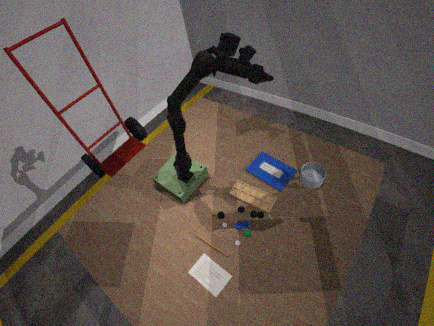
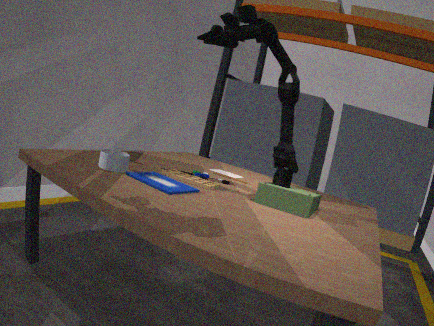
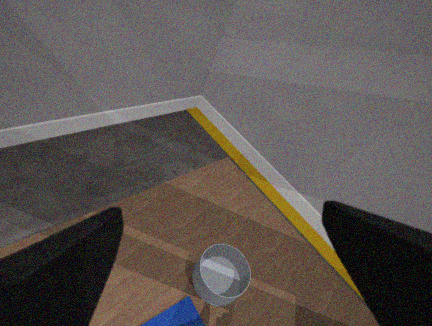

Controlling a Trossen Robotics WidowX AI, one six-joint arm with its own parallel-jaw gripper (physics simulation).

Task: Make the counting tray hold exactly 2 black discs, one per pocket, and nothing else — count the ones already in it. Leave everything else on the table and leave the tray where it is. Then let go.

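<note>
The wooden counting tray (image 1: pixel 265 203) (image 2: pixel 209 184) lies flat on the table, with small pockets; I make out no disc in it, though its pockets are blurred. Several black discs lie loose beside it: one (image 1: pixel 221 215) stands apart at the left, another (image 1: pixel 241 209) is close to the tray's edge, and a pair (image 1: pixel 253 214) (image 1: pixel 260 215) lies close together. Two blue discs (image 1: pixel 239 226) (image 1: pixel 245 224), a green disc (image 1: pixel 247 233) and two white pieces (image 1: pixel 224 225) (image 1: pixel 237 243) lie nearby. My gripper (image 1: pixel 270 78) (image 2: pixel 201 37) (image 3: pixel 224 214) is open and empty, high above the table.
A blue board with a pale panel (image 1: pixel 284 181) (image 2: pixel 183 190) (image 3: pixel 175 316) lies beside the tray. A clear round container (image 1: pixel 312 176) (image 2: pixel 114 161) (image 3: pixel 221 275) stands beyond it. A thin stick (image 1: pixel 214 246) and a white sheet (image 1: pixel 210 275) (image 2: pixel 226 174) lie on the discs' other side.
</note>
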